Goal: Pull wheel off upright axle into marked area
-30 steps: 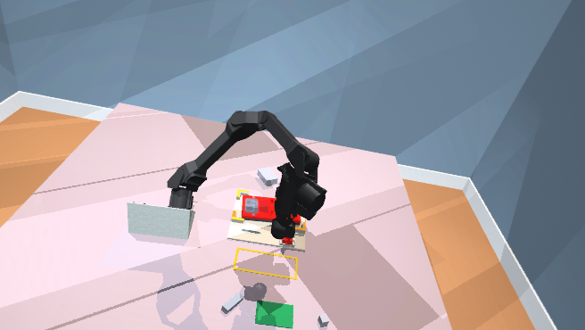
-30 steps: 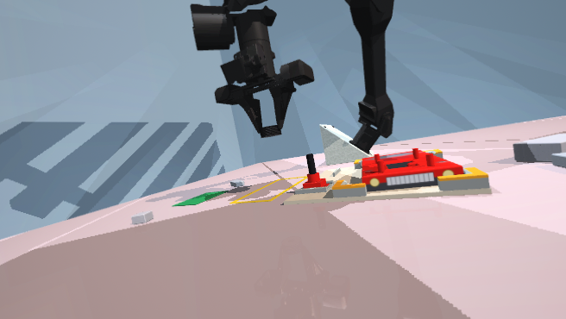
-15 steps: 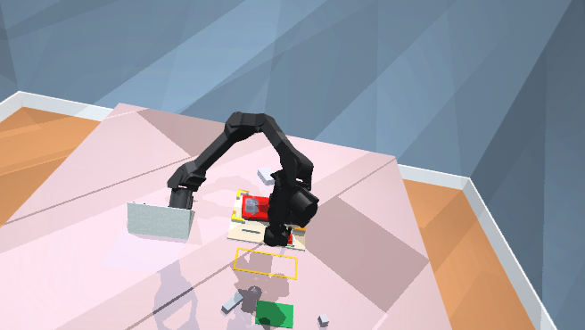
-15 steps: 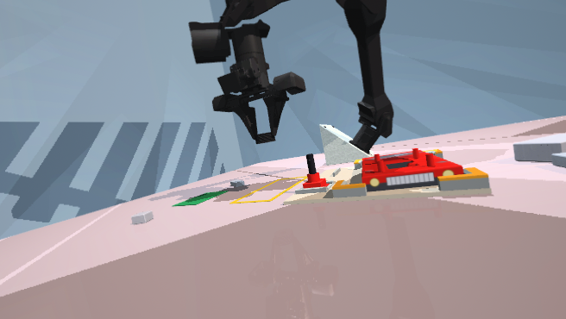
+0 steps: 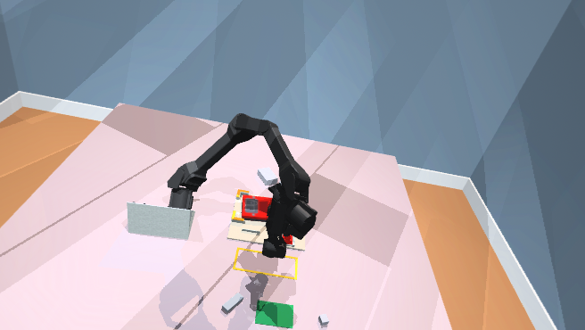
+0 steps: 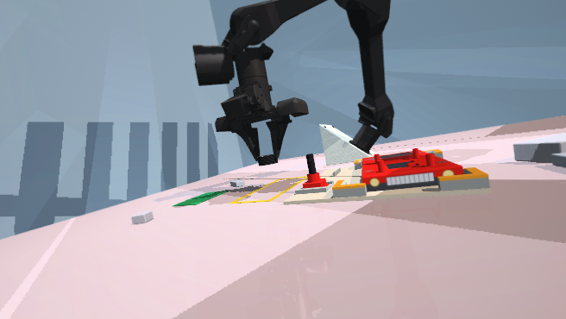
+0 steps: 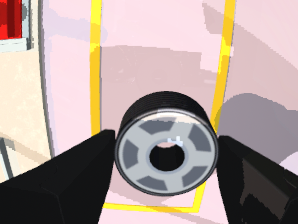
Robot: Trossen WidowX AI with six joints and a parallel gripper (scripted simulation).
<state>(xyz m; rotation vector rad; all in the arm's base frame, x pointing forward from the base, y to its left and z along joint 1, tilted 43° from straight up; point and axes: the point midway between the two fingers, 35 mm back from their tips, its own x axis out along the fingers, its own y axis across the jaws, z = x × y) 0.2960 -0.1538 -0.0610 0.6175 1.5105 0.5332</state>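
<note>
Right now the black wheel is right at my gripper tip. Also, from my gripper tip: green patch 170 mm to the right, 60 mm below, 20 mm ahead.
</note>
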